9 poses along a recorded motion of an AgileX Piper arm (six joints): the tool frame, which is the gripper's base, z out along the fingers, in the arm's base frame.
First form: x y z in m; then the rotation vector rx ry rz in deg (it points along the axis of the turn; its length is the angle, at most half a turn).
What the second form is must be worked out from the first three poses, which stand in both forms.
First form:
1: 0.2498 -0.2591 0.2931 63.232 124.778 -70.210
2: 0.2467 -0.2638 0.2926 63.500 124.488 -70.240
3: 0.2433 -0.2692 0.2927 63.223 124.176 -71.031
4: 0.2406 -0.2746 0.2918 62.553 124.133 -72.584
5: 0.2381 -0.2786 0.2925 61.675 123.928 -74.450
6: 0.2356 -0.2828 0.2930 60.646 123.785 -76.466
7: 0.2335 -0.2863 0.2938 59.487 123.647 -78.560
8: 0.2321 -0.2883 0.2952 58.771 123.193 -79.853
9: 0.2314 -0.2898 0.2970 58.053 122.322 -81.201
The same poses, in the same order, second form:
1: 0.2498 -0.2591 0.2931 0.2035 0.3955 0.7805 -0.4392
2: 0.2467 -0.2638 0.2926 0.2044 0.3974 0.7791 -0.4396
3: 0.2433 -0.2692 0.2927 0.2045 0.3957 0.7772 -0.4446
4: 0.2406 -0.2746 0.2918 0.2010 0.3908 0.7754 -0.4534
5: 0.2381 -0.2786 0.2925 0.1979 0.3846 0.7729 -0.4643
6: 0.2356 -0.2828 0.2930 0.1940 0.3774 0.7704 -0.4759
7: 0.2335 -0.2863 0.2938 0.1899 0.3694 0.7678 -0.4878
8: 0.2321 -0.2883 0.2952 0.1896 0.3649 0.7649 -0.4958
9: 0.2314 -0.2898 0.2970 0.1918 0.3609 0.7604 -0.5048
